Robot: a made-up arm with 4 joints.
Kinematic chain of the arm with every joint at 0, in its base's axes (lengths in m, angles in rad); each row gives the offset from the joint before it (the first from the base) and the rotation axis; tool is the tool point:
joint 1: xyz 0 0 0.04 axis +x
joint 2: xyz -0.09 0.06 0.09 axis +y
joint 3: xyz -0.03 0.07 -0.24 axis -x
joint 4: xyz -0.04 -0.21 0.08 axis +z
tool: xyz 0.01 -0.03 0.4
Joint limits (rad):
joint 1: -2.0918..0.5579
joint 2: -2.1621..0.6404
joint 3: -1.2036..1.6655
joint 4: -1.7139..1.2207
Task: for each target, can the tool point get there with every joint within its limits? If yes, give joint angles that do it. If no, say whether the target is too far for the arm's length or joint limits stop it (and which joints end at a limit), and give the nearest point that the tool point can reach.
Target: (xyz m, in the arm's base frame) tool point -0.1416 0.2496 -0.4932
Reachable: yes | joints -1.3160 -0.4329 1.4455 0.9610
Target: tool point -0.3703 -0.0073 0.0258
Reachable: yes | joints -1.7624 -1.5936 0.2408 -0.9298
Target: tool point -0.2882 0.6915 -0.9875
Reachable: no: too far | nearest point -0.2028 0.3558 -0.4887 | short by 0.607 m
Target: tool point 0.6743 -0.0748 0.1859
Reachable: no: joint limits stop it (at a limit: joint 3) | nearest point 0.2113 -0.1867 0.4041 | short by 0.524 m
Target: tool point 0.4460 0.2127 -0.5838
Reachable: no: joint limits stop it (at a limit: joint 2, joint 3, joint 4) | nearest point 0.0251 0.2033 -0.5562 | short by 0.422 m
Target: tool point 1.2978 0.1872 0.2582
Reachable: no: too far | nearest point 0.2124 0.2687 0.3532 | short by 1.093 m
